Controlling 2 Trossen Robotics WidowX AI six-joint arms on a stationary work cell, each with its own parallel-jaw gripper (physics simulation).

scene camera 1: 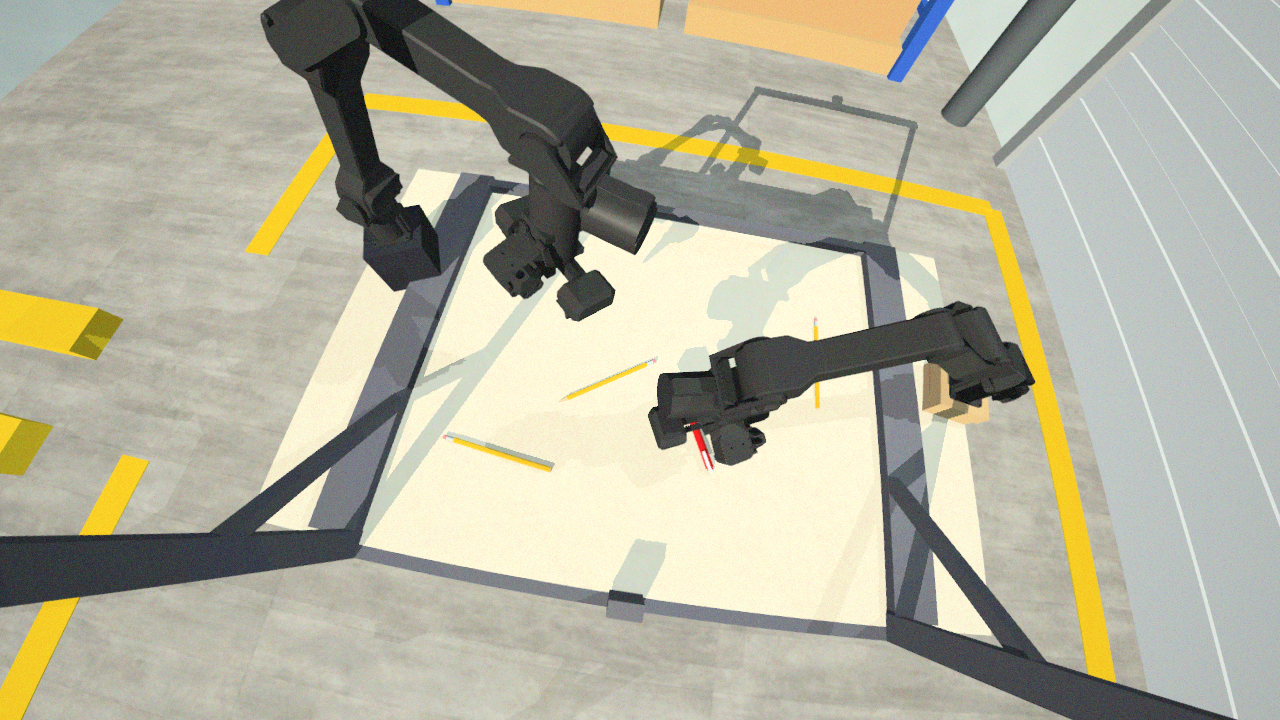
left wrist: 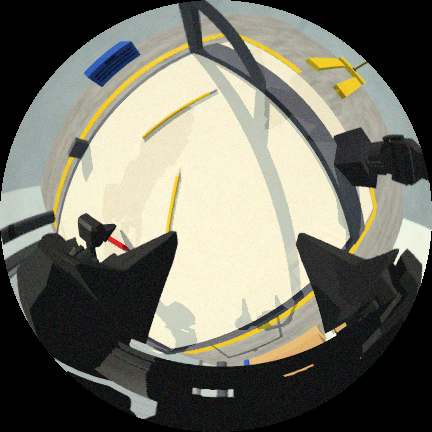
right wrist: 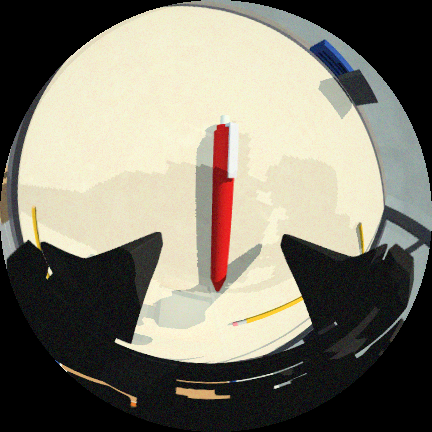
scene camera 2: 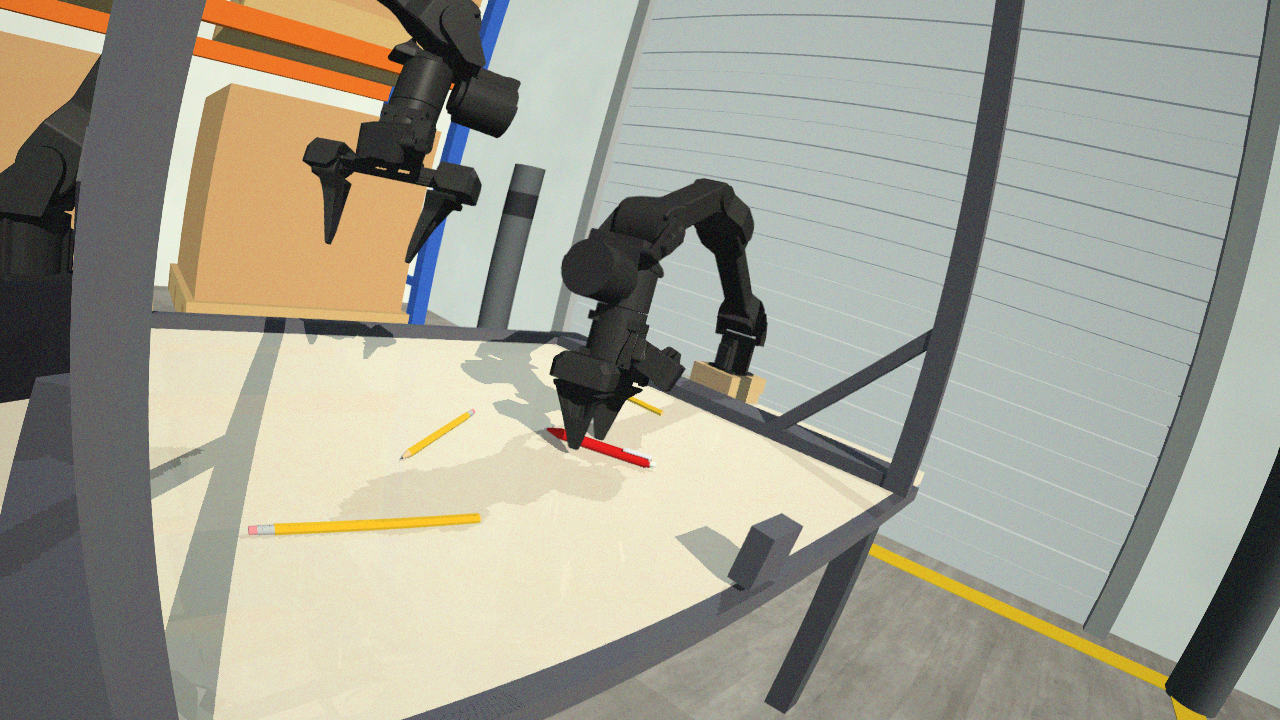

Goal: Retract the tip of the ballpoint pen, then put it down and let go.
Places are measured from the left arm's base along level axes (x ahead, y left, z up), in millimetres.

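Pixels of known places: left gripper, fingertip midpoint: (scene camera 1: 550,294) (left wrist: 240,238) (scene camera 2: 366,253); right gripper, fingertip midpoint: (scene camera 1: 693,428) (left wrist: 114,240) (right wrist: 224,240) (scene camera 2: 586,444); left arm's base, origin of the base link: (scene camera 1: 392,230) (left wrist: 370,157) (scene camera 2: 30,273); right arm's base, origin of the base link: (scene camera 1: 964,387) (scene camera 2: 730,370).
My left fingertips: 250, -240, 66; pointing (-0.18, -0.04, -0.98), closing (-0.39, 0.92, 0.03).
Note:
For each thing: its top centre in the pictures, then the offset to it from my left fingertips, as dx, dy, dz.
- red ballpoint pen, middle of its top: (right wrist: 225,228) (scene camera 2: 600,439) (scene camera 1: 698,434) (left wrist: 108,240) +184, -225, -157
- dark block, middle of its top: (scene camera 2: 776,523) (scene camera 1: 625,609) (left wrist: 71,146) -1, -434, -115
A red ballpoint pen (scene camera 1: 700,440) (scene camera 2: 617,451) (left wrist: 119,243) (right wrist: 222,215) with a white clip and white end button lies on the pale table. In the right wrist view its button end points up the picture and its pointed red end down. Whether the writing tip is out is too small to tell. My right gripper (scene camera 2: 587,441) (right wrist: 224,240) is open and empty, low over the pen, with its fingers on either side of the pointed half. My left gripper (scene camera 2: 370,250) (left wrist: 240,238) is open and empty, high above the table at the back left in scene camera 2.
Yellow pencils lie on the table: one (scene camera 1: 608,379) (scene camera 2: 438,434) left of the pen, one (scene camera 1: 498,452) (scene camera 2: 375,523) nearer the front left, one (scene camera 1: 817,396) (scene camera 2: 646,405) partly behind the right arm. A dark block (scene camera 1: 625,603) (scene camera 2: 765,550) stands on the front edge.

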